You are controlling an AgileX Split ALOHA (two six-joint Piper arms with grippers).
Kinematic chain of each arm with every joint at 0, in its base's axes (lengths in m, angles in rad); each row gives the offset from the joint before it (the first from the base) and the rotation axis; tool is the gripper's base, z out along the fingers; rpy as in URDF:
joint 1: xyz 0 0 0.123 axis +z
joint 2: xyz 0 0 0 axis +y
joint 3: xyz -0.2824 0 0.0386 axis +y
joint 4: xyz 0.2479 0 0.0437 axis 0.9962 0 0.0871
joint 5: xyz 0 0 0 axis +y
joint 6: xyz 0.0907 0 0.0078 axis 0.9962 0 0.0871
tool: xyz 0 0 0 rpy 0 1.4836 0
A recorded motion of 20 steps. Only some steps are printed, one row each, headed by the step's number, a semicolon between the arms.
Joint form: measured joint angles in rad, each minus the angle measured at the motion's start. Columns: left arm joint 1, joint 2, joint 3, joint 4, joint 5, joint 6; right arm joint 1, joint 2, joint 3, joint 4, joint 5, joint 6.
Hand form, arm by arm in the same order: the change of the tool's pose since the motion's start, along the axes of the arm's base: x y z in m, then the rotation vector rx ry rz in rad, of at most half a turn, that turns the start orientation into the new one. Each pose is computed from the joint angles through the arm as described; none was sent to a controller.
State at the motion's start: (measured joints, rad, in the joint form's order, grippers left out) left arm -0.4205 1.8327 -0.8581 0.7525 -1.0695 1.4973; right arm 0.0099 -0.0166 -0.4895 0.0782 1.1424 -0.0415
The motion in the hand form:
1: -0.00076 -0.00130 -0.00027 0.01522 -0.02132 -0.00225; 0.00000 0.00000 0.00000 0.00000 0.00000 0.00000
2: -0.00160 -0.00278 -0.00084 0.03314 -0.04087 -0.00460; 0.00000 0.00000 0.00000 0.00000 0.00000 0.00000
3: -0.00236 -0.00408 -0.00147 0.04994 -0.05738 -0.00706; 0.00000 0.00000 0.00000 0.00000 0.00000 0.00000
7: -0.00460 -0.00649 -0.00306 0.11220 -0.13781 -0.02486; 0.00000 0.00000 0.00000 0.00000 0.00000 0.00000
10: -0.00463 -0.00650 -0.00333 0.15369 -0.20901 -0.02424; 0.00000 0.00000 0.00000 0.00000 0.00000 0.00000
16: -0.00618 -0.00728 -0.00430 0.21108 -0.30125 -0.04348; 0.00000 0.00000 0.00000 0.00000 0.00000 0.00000
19: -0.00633 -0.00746 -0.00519 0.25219 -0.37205 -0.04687; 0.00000 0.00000 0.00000 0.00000 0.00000 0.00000
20: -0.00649 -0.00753 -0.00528 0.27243 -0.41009 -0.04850; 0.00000 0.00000 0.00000 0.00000 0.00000 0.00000
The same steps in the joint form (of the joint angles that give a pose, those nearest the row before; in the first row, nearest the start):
1: -0.0044 0.0000 0.0000 0.0000 0.0033 0.0261; 0.0000 0.0000 0.0000 0.0000 0.0000 0.0000
2: -0.0096 0.0000 0.0000 0.0009 0.0099 0.0515; 0.0000 0.0000 0.0000 0.0000 0.0000 0.0000
3: -0.0141 0.0000 0.0000 0.0025 0.0168 0.0733; 0.0000 0.0000 0.0000 0.0000 0.0000 0.0000
7: -0.0203 0.0000 0.0000 0.0244 0.0271 0.1624; 0.0000 0.0000 0.0000 0.0000 0.0000 0.0000
10: -0.0203 0.0000 0.0000 0.0262 0.0296 0.2438; 0.0000 0.0000 0.0000 0.0000 0.0000 0.0000
16: -0.0203 0.0000 0.0000 0.0516 0.0306 0.3391; 0.0000 0.0000 0.0000 0.0000 0.0000 0.0000
19: -0.0203 0.0017 0.0000 0.0567 0.0319 0.4193; 0.0000 0.0000 0.0000 0.0000 0.0000 0.0000
20: -0.0203 0.0017 0.0000 0.0591 0.0319 0.4611; 0.0000 0.0000 0.0000 0.0000 0.0000 0.0000

